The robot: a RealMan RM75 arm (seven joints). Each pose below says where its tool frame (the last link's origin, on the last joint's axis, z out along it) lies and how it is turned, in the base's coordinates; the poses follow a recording.
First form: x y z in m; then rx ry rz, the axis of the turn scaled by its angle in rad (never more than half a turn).
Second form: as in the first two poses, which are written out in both.
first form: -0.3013, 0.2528, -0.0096, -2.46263, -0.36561, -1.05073
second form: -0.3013, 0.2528, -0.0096; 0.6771, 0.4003, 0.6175; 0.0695, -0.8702, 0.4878; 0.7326, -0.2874, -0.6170
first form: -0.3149, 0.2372, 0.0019, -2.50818, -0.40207, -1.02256
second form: -0.3149, 0.2372, 0.0019; 0.6909, 0.4048, 0.5990; 0.1116, -0.8784, 0.4647; 0.7143, -0.2542, -0.6521
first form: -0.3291, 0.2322, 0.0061, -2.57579, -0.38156, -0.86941
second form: -0.3291, 0.2322, 0.0061; 0.7700, 0.3730, 0.5176; 0.1284, -0.8853, 0.4469; 0.6249, -0.2776, -0.7296
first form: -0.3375, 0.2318, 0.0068, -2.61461, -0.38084, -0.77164
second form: -0.3375, 0.2318, 0.0068; 0.8118, 0.3594, 0.4602; 0.1467, -0.8884, 0.4349; 0.5651, -0.2856, -0.7740
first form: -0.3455, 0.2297, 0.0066, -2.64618, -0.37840, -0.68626
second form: -0.3455, 0.2297, 0.0066; 0.8445, 0.3461, 0.4086; 0.1608, -0.8917, 0.4230; 0.5108, -0.2915, -0.8088
